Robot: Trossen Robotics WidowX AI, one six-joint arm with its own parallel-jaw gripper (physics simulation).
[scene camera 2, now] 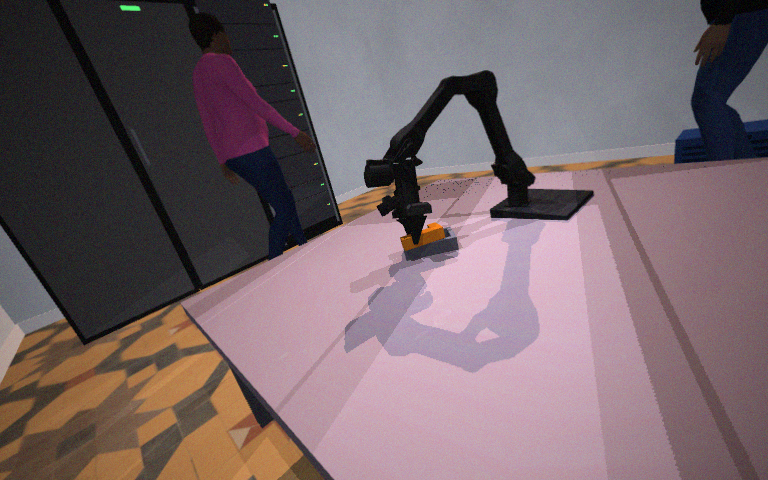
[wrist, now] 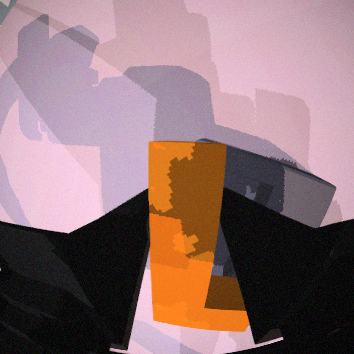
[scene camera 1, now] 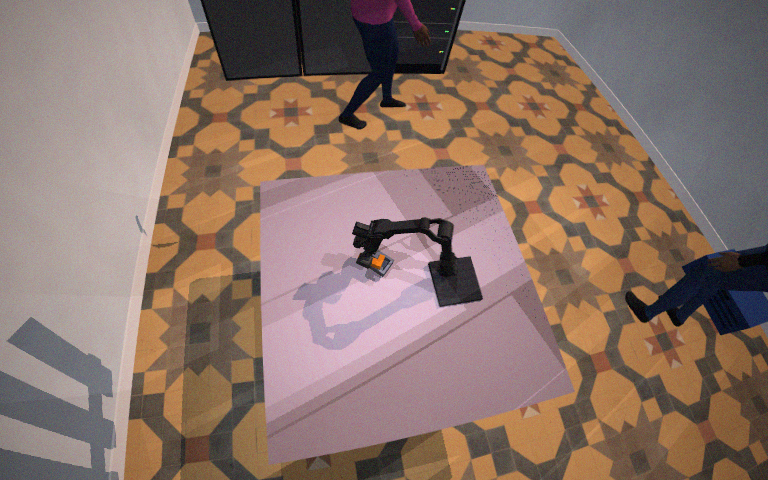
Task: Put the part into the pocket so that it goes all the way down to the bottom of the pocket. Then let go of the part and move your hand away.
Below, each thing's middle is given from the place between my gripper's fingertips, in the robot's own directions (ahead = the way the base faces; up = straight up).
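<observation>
Grey pocket block (wrist: pixel 298 194): my hand 6 cm past it, 1 cm to the right of it, 2 cm above it. Orange L-shaped part (wrist: pixel 185 178), from my hand: 3 cm behind, 2 cm to the left, 1 cm above.
</observation>
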